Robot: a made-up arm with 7 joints. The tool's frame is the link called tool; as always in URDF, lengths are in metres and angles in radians. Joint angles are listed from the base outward. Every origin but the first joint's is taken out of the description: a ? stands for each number. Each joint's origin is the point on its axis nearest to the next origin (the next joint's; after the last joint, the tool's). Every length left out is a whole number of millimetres.
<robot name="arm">
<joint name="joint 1" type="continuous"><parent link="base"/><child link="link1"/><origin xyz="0 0 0.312"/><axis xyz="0 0 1"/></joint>
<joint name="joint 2" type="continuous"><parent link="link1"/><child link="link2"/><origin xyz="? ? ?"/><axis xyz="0 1 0"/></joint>
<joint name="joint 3" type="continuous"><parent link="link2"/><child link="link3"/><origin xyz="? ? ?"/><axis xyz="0 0 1"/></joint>
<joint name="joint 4" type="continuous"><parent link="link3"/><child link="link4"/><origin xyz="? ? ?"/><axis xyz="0 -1 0"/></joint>
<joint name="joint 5" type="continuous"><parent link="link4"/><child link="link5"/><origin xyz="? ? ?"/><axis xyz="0 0 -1"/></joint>
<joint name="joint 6" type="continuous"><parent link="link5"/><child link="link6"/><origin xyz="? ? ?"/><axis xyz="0 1 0"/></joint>
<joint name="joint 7" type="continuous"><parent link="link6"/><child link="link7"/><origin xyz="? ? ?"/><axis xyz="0 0 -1"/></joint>
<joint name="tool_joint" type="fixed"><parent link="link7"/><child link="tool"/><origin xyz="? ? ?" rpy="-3.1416 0 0"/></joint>
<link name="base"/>
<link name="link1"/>
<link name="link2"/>
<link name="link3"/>
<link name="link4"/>
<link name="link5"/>
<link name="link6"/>
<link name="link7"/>
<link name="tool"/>
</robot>
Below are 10 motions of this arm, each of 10 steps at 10 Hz.
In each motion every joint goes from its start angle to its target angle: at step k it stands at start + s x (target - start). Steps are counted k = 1, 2, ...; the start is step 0. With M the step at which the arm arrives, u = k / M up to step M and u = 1 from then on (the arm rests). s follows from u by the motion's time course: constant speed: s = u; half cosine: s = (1 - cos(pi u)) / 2; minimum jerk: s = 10 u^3 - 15 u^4 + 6 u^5.
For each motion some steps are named. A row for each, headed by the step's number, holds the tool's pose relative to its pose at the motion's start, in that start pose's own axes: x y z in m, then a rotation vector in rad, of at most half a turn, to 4 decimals.
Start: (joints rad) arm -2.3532 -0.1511 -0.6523 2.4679 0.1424 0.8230 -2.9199
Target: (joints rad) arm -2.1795 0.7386 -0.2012 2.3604 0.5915 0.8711 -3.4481
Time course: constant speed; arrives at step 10
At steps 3, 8, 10:
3: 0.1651 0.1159 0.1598 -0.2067 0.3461 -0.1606
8: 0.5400 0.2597 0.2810 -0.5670 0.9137 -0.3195
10: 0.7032 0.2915 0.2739 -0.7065 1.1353 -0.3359

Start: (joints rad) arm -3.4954 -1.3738 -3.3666 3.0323 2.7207 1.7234 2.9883
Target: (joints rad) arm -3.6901 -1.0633 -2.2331 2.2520 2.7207 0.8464 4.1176
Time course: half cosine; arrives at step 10
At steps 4, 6, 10:
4: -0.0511 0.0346 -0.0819 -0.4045 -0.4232 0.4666
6: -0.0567 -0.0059 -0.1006 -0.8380 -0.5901 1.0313
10: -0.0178 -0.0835 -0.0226 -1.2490 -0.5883 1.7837

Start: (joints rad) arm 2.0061 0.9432 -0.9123 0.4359 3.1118 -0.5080 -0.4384
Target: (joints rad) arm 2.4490 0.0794 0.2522 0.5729 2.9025 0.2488 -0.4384
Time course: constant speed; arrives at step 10
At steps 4, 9, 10:
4: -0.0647 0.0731 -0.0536 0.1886 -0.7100 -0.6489
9: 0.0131 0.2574 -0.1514 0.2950 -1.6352 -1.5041
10: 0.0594 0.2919 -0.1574 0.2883 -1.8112 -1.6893

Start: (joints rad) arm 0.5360 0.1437 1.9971 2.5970 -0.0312 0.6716 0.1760
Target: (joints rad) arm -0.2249 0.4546 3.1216 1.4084 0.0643 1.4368 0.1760
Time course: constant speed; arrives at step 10
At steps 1, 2, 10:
1: -0.0360 0.0118 0.0283 0.0083 -0.1743 0.0363
2: -0.0750 0.0160 0.0478 0.0239 -0.3451 0.0626
10: -0.4150 -0.0975 -0.0784 0.1231 -1.6156 -0.2090

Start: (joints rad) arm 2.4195 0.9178 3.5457 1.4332 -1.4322 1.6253 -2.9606
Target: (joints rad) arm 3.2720 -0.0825 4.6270 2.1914 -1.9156 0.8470 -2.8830
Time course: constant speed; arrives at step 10
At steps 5, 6, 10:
5: -0.0986 -0.0298 -0.2515 -0.5741 -1.1219 0.1922
6: -0.0894 -0.0601 -0.2838 -0.7315 -1.3054 0.2823
10: -0.0640 -0.1764 -0.2935 -1.4778 -1.7707 0.7653

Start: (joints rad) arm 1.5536 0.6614 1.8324 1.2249 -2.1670 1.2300 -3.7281
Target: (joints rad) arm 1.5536 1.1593 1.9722 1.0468 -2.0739 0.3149 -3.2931
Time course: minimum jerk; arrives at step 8
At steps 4, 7, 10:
4: -0.0354 0.0157 -0.0510 0.1260 -0.6073 0.4023
7: -0.0094 0.0331 -0.1168 0.2213 -1.1885 0.8325
10: -0.0076 0.0340 -0.1188 0.2244 -1.2078 0.8467

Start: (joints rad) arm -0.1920 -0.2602 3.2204 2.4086 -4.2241 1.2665 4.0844
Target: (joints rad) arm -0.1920 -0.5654 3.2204 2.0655 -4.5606 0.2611 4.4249
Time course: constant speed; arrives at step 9
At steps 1, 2, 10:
1: -0.0504 0.0031 -0.0282 -0.0879 -0.1291 0.0845
2: -0.0981 0.0019 -0.0598 -0.1753 -0.2583 0.1636
10: -0.3150 -0.0947 -0.3199 -0.7620 -1.1570 0.5001

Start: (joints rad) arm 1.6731 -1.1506 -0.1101 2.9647 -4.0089 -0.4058 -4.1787
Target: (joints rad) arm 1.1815 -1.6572 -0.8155 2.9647 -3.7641 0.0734 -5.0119
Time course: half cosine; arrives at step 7
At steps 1, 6, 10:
1: 0.0019 0.0272 -0.0061 -0.0565 0.0016 -0.0683
6: 0.1008 0.4528 -0.3162 -1.0758 -0.3528 -1.1819
10: 0.1071 0.4686 -0.3427 -1.1288 -0.3961 -1.2306

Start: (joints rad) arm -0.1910 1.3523 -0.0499 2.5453 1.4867 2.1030 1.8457
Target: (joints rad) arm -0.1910 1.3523 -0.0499 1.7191 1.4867 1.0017 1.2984
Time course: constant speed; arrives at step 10
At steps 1, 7, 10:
1: 0.0224 -0.0240 -0.0111 0.0907 -0.0619 0.0185
7: 0.2217 -0.1013 -0.0665 0.6821 -0.1422 0.2150
10: 0.3398 -0.0825 -0.0788 0.9400 0.0142 0.3534

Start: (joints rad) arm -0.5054 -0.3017 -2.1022 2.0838 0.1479 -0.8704 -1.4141
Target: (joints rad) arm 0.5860 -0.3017 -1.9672 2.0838 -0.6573 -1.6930 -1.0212
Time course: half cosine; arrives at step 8
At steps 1, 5, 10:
1: 0.0162 -0.0084 -0.0052 -0.0090 0.0384 0.0373
5: 0.2566 -0.0302 -0.1557 -0.2746 0.6355 0.8887
10: 0.3156 0.0136 -0.2398 -0.4884 0.8400 1.3923

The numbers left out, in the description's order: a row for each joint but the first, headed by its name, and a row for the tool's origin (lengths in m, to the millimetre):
joint 2: 0 0 0
joint 3: 0 0 0.367
joint 4: 0.047 0 0
joint 5: 0.068 0 -0.301
joint 6: 0 0 0
joint 7: 0.097 0 -0.123
tool: 0 0 0

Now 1 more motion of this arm.
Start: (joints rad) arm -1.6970 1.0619 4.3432 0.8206 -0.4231 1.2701 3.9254
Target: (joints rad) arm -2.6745 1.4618 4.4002 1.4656 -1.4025 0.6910 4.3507
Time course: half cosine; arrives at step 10
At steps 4, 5, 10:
4: -0.1110 0.0196 -0.0310 0.2851 -0.4016 0.1439
5: -0.1532 0.0434 -0.0391 0.4121 -0.5797 0.1287
10: -0.2507 0.1858 0.0134 0.7193 -1.0484 -0.2608

